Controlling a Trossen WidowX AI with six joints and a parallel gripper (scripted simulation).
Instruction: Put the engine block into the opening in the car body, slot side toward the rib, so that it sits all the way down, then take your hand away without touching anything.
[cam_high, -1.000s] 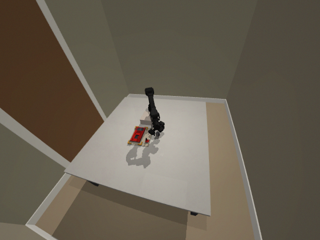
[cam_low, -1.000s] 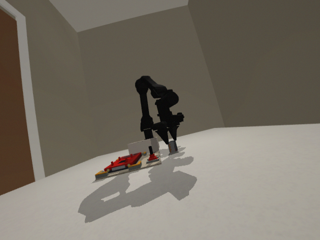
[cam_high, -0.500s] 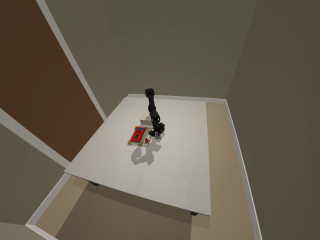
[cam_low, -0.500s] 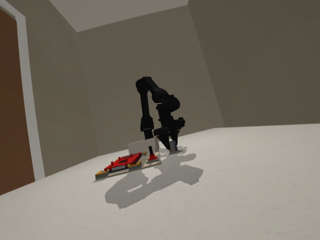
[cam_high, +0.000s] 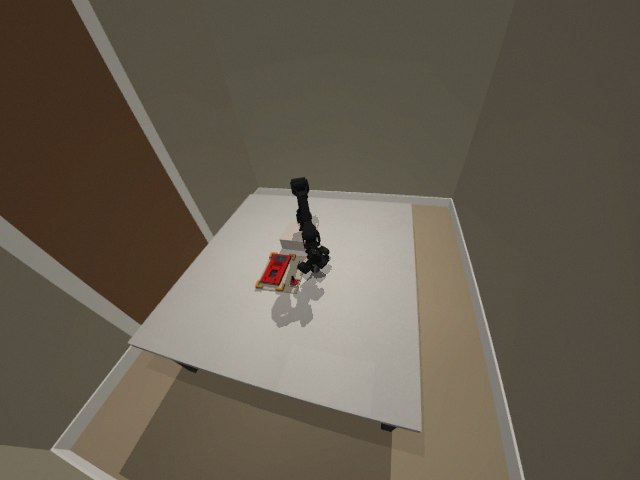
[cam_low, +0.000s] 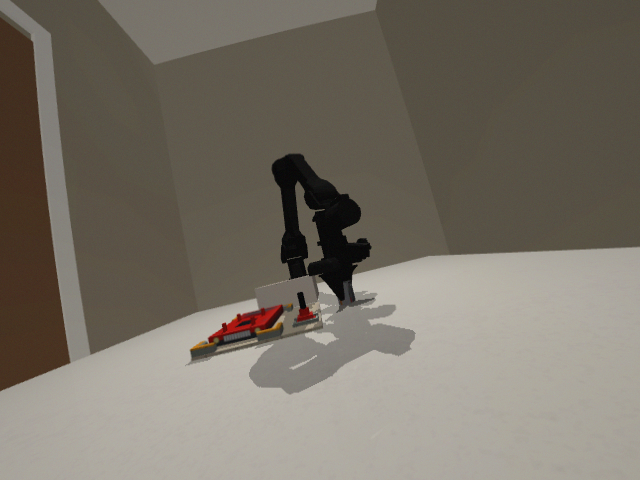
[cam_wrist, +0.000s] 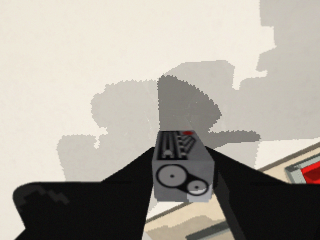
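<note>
The black upright post lies 100 mm ahead of my gripper tip, 90 mm to the right of it and 20 mm above it. Also, from my gripper tip: engine block 10 mm behind, 10 mm above; then beige base board 190 mm to the right, 40 mm ahead.
</note>
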